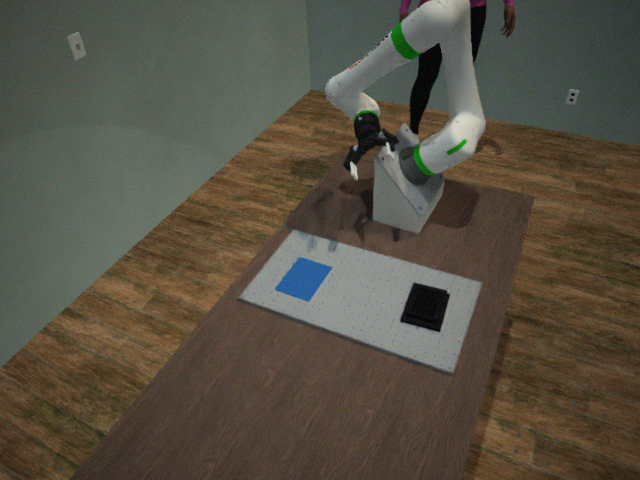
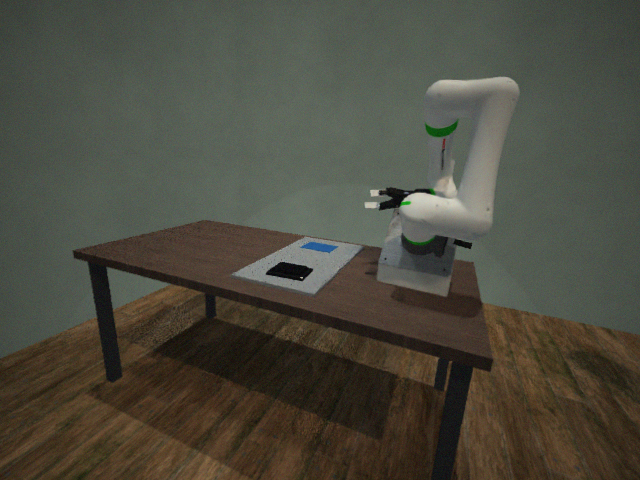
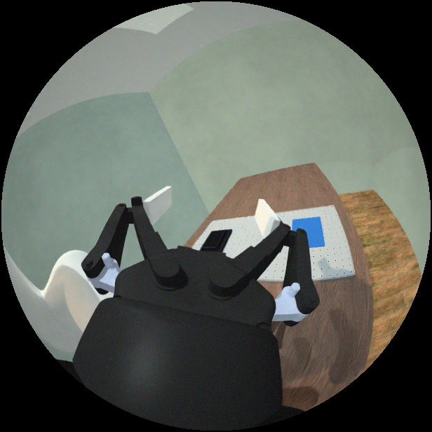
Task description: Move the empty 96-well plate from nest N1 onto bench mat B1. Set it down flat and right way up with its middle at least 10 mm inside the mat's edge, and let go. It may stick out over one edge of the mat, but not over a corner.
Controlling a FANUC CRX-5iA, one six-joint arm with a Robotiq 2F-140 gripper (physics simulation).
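Places are measured from the arm's base along level axes (x ahead, y left, z up), in millimetres.
Pixels of known places: gripper, fingertip midpoint: [image 1: 372, 167] [image 2: 367, 199]; arm's base, origin of the base link: [image 1: 412, 166] [image 2: 420, 239].
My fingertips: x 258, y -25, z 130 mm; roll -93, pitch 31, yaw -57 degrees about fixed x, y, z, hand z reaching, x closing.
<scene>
Ahead of a thing's pixels: the offset from my fingertips to its top centre. "*": to the spot under its first point. Level surfaces: height alone.
The black 96-well plate @[276 mm down, 192 mm ahead, 309 mm left] [image 1: 427, 301] [image 2: 292, 268] [image 3: 215, 240] sits in the black nest N1 @[* 291 mm down, 249 mm ahead, 370 mm left] [image 1: 436, 325], near one end of the pegboard. Its wells are too small to make out. Bench mat B1 @[301 mm down] [image 1: 303, 279] [image 2: 319, 247] [image 3: 314, 231] is a flat blue rectangle near the board's other end, with nothing on it. My gripper [image 1: 371, 160] [image 2: 372, 198] [image 3: 213, 201] is open and empty, its pale fingertips wide apart. It is high above the table beside the robot base, well away from plate and mat, and points roughly sideways.
The light grey pegboard @[302 mm down] [image 1: 361, 297] [image 2: 330, 263] [image 3: 280, 260] lies on the brown table @[315 mm down] [image 1: 289, 387] [image 2: 180, 248] and carries nest and mat. The robot base [image 1: 395, 201] [image 2: 413, 273] stands at the table's end. A person [image 1: 426, 82] stands behind the robot.
</scene>
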